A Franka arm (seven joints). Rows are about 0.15 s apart.
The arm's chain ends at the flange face. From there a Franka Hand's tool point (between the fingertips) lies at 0.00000 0.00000 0.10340 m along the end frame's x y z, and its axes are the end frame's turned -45 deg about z.
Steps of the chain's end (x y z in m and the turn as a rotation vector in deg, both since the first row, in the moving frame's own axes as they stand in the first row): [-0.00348 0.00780 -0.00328 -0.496 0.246 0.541]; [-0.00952 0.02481 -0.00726 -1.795 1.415 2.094]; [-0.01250 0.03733 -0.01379 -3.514 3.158 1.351]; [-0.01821 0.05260 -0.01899 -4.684 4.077 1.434]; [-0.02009 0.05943 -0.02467 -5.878 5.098 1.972]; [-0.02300 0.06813 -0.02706 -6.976 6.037 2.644]
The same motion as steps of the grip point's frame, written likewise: [-0.00830 0.00400 -0.00328 -0.525 -0.177 0.541]; [-0.02483 0.01490 -0.00734 -2.270 -0.269 2.094]; [-0.03579 0.02606 -0.01414 -4.718 -0.252 1.351]; [-0.05098 0.03546 -0.01960 -6.195 -0.429 1.434]; [-0.05746 0.04176 -0.02562 -7.761 -0.552 1.972]; [-0.06601 0.04841 -0.02840 -9.202 -0.664 2.644]
